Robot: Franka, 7 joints.
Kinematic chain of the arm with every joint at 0, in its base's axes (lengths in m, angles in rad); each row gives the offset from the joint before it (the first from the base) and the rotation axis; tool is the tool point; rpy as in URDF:
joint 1: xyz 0 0 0.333 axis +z
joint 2: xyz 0 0 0 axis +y
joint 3: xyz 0 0 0.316 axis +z
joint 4: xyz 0.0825 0 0 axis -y
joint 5: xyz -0.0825 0 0.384 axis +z
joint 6: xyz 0 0 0 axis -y
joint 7: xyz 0.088 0 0 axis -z
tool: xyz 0 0 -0.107 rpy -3.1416 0 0
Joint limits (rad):
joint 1: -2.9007..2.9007
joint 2: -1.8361..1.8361
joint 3: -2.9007..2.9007
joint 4: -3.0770..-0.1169
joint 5: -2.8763..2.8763
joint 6: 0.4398..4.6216
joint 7: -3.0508..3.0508
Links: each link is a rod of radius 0.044 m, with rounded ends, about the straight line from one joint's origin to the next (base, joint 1, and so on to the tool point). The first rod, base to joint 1, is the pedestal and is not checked.
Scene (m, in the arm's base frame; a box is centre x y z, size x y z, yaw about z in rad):
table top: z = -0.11
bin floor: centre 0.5 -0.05 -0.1 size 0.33 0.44 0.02 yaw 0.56
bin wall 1: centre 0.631 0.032 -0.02 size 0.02 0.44 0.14 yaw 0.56
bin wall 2: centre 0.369 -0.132 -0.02 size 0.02 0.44 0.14 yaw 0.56
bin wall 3: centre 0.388 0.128 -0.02 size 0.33 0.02 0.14 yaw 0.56
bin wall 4: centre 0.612 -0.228 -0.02 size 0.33 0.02 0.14 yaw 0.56
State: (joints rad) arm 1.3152 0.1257 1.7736 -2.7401 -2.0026 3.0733 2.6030
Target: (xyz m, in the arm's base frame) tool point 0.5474 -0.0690 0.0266
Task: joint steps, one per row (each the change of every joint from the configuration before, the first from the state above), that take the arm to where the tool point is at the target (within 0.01 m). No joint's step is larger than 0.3 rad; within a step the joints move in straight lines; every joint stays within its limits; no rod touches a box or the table.
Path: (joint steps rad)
1: -0.2575 0.0617 -0.2842 0.1045 0.0000 -0.0783 0.0000
2: -0.2574 0.0617 -0.2843 0.1045 0.0001 -0.0783 0.0000
3: -0.2575 0.0618 -0.2842 0.1045 0.0000 -0.0782 0.0000
4: -0.2575 0.0617 -0.2843 0.1045 0.0001 -0.0783 0.0000
5: -0.2574 0.0617 -0.2842 0.1045 0.0000 -0.0783 0.0000
6: -0.2575 0.0617 -0.2843 0.1045 0.0001 -0.0783 0.0000
7: 0.0065 0.1700 -0.0018 0.0890 0.0054 -0.0285 0.0000
8: 0.0064 0.1700 -0.0018 0.0891 0.0054 -0.0285 0.0000

